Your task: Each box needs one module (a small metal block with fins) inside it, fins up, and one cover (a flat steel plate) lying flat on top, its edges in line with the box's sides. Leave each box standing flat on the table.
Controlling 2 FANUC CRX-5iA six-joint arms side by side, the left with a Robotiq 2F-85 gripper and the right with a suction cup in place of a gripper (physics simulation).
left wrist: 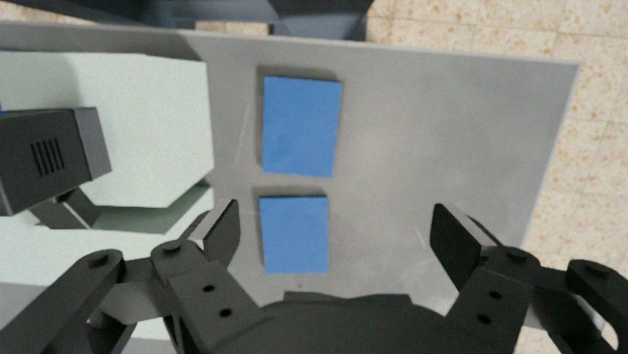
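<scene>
My left gripper (pixel 335 225) is open, with nothing between its widely spaced fingers. The dark, slotted body of my right suction tool (pixel 47 155) is at the left, over a pale grey-green box (pixel 187 125). The box's top looks closed by a pale cover (pixel 145 115), with no gap at the right edge. Its left part is cut off by the view. The cup's contact is hidden, so I cannot tell whether it holds the cover. Below it in the view, a second pale box (pixel 50 255) shows partly, behind my left finger. No module shows.
Two blue rectangular pads (pixel 301 126) (pixel 295 235) lie on the grey table (pixel 450 125), right of the boxes. The table's edge runs along the top and right, with tiled floor (pixel 590 150) beyond. A dark blue-grey structure (pixel 320 17) stands past the top edge.
</scene>
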